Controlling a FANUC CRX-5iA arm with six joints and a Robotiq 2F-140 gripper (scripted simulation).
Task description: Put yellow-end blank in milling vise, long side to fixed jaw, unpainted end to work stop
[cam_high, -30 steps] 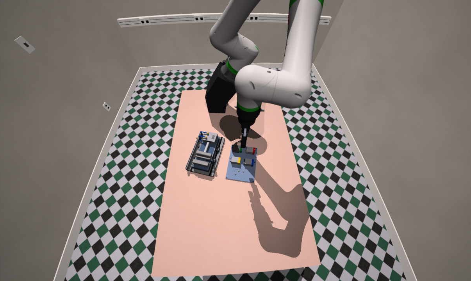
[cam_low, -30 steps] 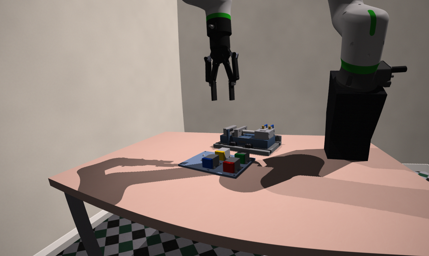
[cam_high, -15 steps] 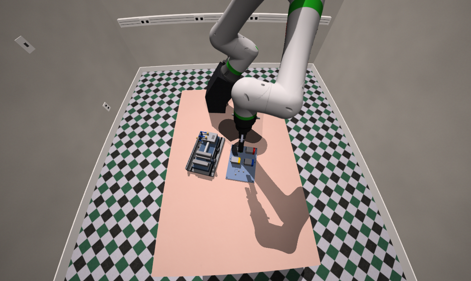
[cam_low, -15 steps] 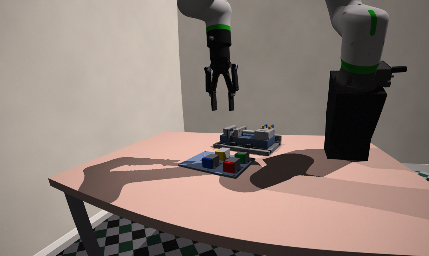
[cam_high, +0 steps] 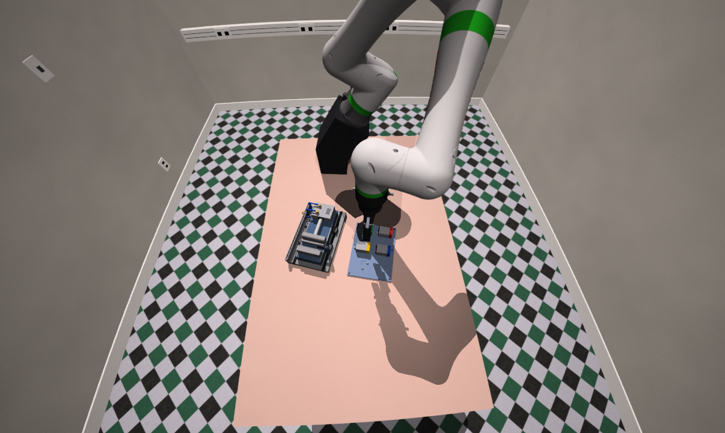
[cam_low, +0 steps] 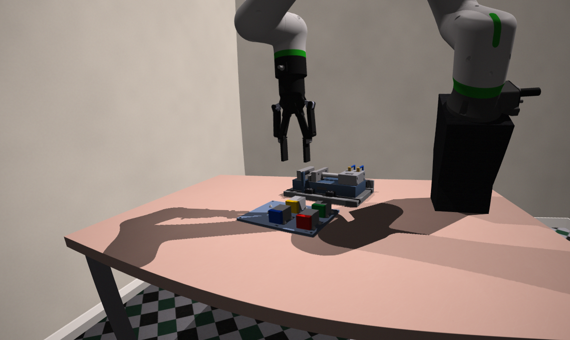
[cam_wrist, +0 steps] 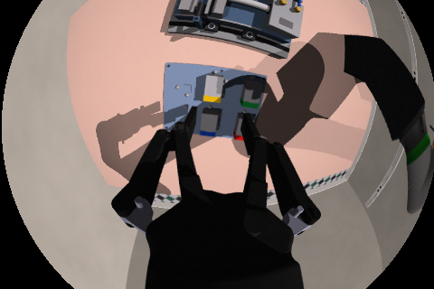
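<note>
The yellow-ended blank lies 1 cm ahead of my hand, 2 cm to the right of it and 17 cm below it. Also, from my hand: blue-ended blank: 3 cm ahead, 7 cm to the left, 17 cm below; then green-ended blank: 8 cm behind, 17 cm below; then plate: 2 cm ahead, 3 cm to the left, 19 cm below.
</note>
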